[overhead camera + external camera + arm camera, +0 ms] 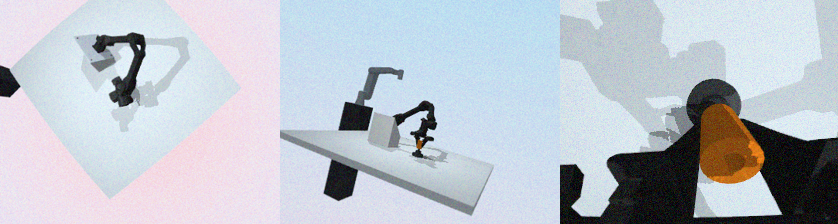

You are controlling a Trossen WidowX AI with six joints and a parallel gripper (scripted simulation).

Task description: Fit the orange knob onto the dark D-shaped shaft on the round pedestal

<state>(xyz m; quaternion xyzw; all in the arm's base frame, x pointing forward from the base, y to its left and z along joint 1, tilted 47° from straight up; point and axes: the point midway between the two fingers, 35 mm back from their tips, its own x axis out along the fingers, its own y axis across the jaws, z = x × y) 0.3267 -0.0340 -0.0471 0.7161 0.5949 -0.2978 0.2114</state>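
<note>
The orange knob is 2 cm above my gripper tip. Round my gripper tip: dark round pedestal (4 cm below).
</note>
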